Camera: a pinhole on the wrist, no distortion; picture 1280 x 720 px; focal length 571.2 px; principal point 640.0 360.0 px. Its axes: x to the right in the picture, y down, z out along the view. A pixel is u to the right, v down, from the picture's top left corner.
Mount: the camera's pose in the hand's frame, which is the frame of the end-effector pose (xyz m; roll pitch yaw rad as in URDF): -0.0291 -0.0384 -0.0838 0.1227 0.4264 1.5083
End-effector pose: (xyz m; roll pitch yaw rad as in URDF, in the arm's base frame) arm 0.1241 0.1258 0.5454 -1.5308 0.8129 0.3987
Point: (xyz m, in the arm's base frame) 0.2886 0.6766 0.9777
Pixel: outside the picture
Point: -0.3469 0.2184 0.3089
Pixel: 1002.9 552.0
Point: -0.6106 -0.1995 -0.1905
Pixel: outside the picture
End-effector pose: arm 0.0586 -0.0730 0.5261 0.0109 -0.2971 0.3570
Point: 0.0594 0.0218 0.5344
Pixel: 1005.8 189.6
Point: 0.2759 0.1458 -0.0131
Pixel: behind the camera
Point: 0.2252 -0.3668 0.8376
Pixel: outside the picture
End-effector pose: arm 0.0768 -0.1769 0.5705 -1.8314 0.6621 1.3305
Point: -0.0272 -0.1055 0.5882
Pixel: 280.1 236.6
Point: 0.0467 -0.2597 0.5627
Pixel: 808.3 611.1
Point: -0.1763 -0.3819 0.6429
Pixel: outside the picture
